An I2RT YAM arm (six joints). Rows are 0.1 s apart.
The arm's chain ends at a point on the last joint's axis. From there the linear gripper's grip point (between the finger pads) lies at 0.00 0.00 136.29 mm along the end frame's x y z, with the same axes.
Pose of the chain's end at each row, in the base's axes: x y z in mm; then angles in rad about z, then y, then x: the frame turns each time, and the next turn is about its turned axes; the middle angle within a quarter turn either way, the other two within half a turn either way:
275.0, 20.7, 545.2, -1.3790, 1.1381, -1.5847
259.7, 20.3, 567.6, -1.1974, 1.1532, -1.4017
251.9, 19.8, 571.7, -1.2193, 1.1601, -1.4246
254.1, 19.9, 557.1, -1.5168, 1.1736, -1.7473
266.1, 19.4, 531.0, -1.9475, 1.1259, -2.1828
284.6, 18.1, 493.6, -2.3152, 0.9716, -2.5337
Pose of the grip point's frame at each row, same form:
408.5, 48.4, 544.4, -1.3790, 1.1381, -1.5847
392.4, 49.8, 576.9, -1.1974, 1.1532, -1.4017
384.8, 49.1, 579.6, -1.2193, 1.1601, -1.4246
386.9, 49.2, 547.8, -1.5168, 1.1736, -1.7473
395.8, 44.1, 497.3, -1.9475, 1.1259, -2.1828
404.4, 33.3, 430.5, -2.3152, 0.9716, -2.5337

